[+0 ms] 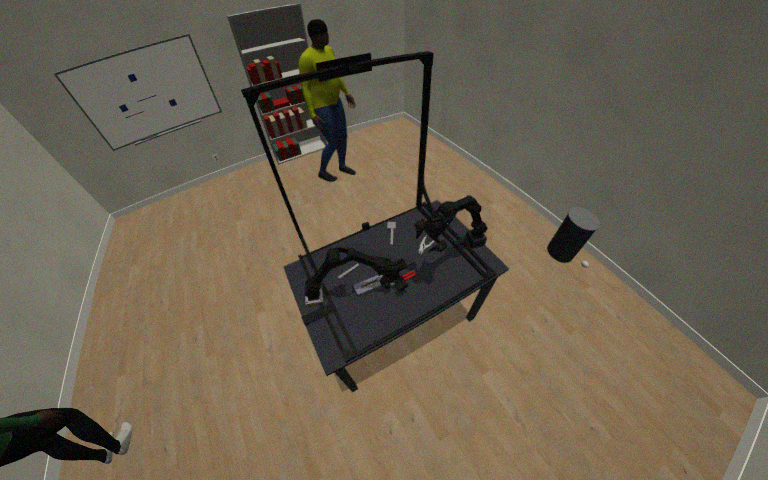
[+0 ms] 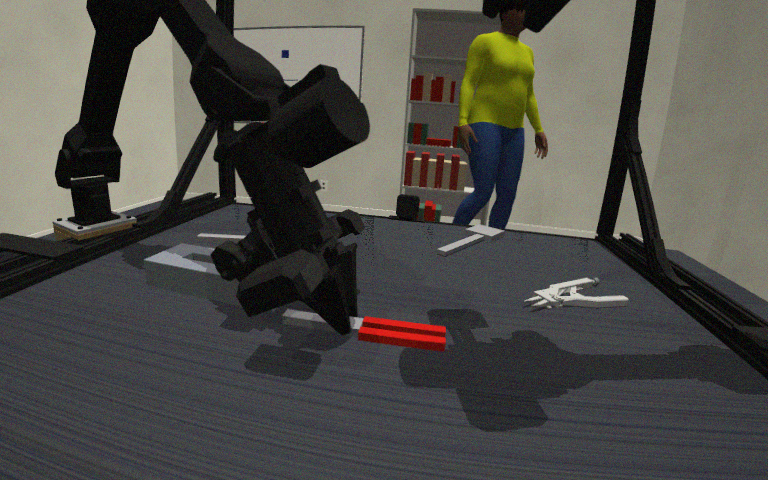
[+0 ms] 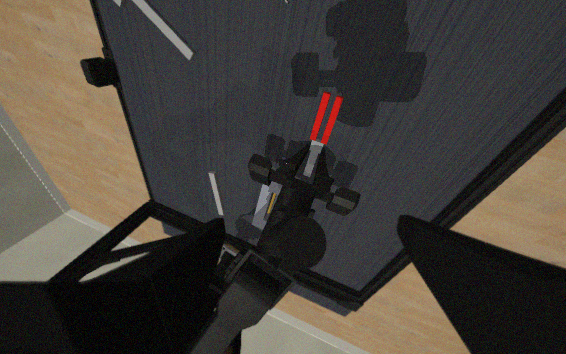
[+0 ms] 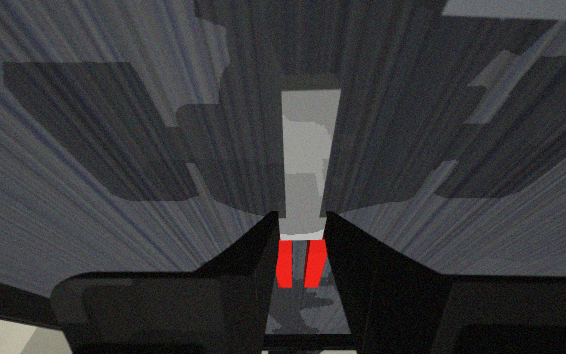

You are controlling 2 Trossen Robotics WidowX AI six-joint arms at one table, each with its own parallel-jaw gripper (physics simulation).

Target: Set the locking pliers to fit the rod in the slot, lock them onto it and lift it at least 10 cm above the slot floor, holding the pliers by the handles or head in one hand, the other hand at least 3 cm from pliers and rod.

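Places are measured from the left arm's base along level axes (x right, y up, z back), in metres.
Pixels of known places: left gripper, fingertip midpoint: (image 1: pixel 422 244) (image 2: pixel 505 22) (image 3: pixel 310 224); right gripper, fingertip midpoint: (image 1: pixel 400 279) (image 2: pixel 350 326) (image 3: pixel 316 146) (image 4: pixel 301 219); left arm's base at its link origin: (image 1: pixel 477 234); right arm's base at its link origin: (image 1: pixel 313 295) (image 2: pixel 94 219) (image 3: pixel 231 259).
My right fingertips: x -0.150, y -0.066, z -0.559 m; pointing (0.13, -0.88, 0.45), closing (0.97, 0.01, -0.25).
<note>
For each thing: its top centre in the pictures, then the offset to it from my right fingertips.
- tool with two parallel red handles, top centre: (image 4: pixel 301 241) (image 2: pixel 362 323) (image 3: pixel 318 141) (image 1: pixel 402 278) dz +0.012, dx +0.003, dy +0.006 m
- Open white pliers at its top centre: (image 2: pixel 589 294) (image 1: pixel 427 244) dz +0.242, dx +0.202, dy +0.009 m
- grey slotted block at its top centre: (image 2: pixel 220 260) (image 3: pixel 271 208) (image 1: pixel 369 283) dz -0.184, dx +0.003, dy +0.030 m
- yellow rod at its top centre: (image 3: pixel 272 201) dz -0.185, dx +0.009, dy +0.009 m
- white hammer-shaped piece at its top centre: (image 2: pixel 468 236) (image 3: pixel 142 11) (image 1: pixel 391 232) dz +0.041, dx +0.370, dy +0.009 m
- thin white bar at its top centre: (image 2: pixel 241 237) (image 3: pixel 216 195) (image 1: pixel 348 270) dz -0.288, dx +0.142, dy +0.006 m
A tool with two parallel red handles (image 1: pixel 408 275) (image 2: pixel 403 335) (image 3: pixel 326 119) (image 4: pixel 285 264) and a flat grey front lies on the table. My right gripper (image 2: pixel 351 322) (image 3: pixel 316 146) (image 4: pixel 301 219) is shut on it where the grey front meets the handles. Open white pliers (image 1: pixel 425 244) (image 2: pixel 594 301) lie on the table, with a small knob at one handle's end. A grey slotted block (image 1: pixel 360 288) (image 2: pixel 164 261) (image 3: pixel 261 205) stands beside the right gripper; a yellow rod (image 3: pixel 271 204) shows in it. My left gripper (image 1: pixel 428 237) is open and empty, above the table.
A white hammer-shaped piece (image 1: pixel 391 233) (image 2: pixel 461 243) (image 3: pixel 162 27) lies towards the back. A thin white bar (image 1: pixel 348 271) (image 2: pixel 220 235) (image 3: pixel 216 194) lies behind the block. A black frame (image 1: pixel 423 130) (image 2: pixel 628 118) rises over the table.
</note>
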